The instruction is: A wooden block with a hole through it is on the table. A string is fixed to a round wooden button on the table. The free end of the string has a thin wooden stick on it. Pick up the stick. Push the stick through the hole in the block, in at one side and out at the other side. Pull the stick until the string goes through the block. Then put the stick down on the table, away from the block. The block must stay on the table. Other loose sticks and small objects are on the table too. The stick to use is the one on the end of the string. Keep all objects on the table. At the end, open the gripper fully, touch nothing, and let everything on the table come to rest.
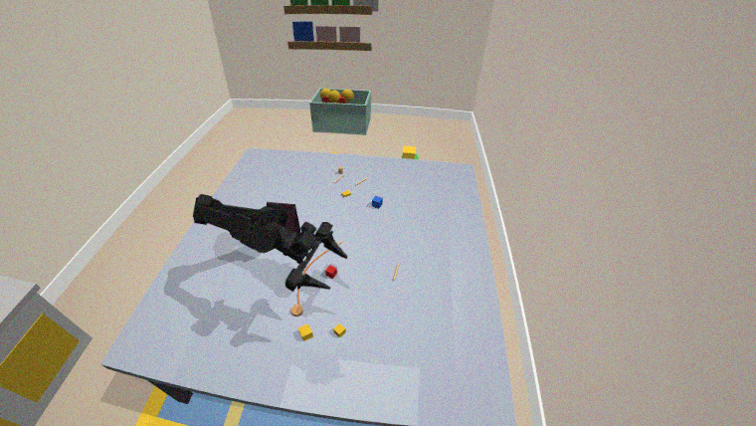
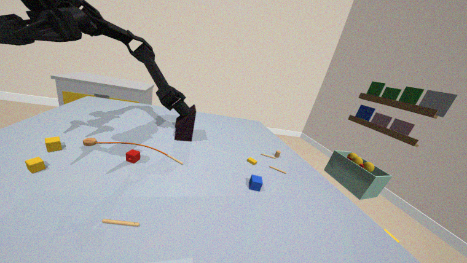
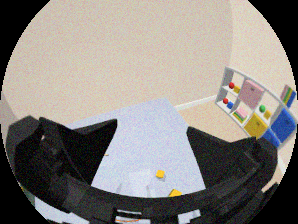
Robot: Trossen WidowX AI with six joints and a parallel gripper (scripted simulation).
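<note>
The red block lies 300 mm below my gripper tip, 220 mm to the left of it and 90 mm behind it. Round my gripper tip: blue cube: 630 mm to the left, 300 mm below, 40 mm ahead; then small yellow piece: 680 mm to the left, 310 mm below, 110 mm behind; then round wooden button: 310 mm below, 170 mm behind, 50 mm to the left.
</note>
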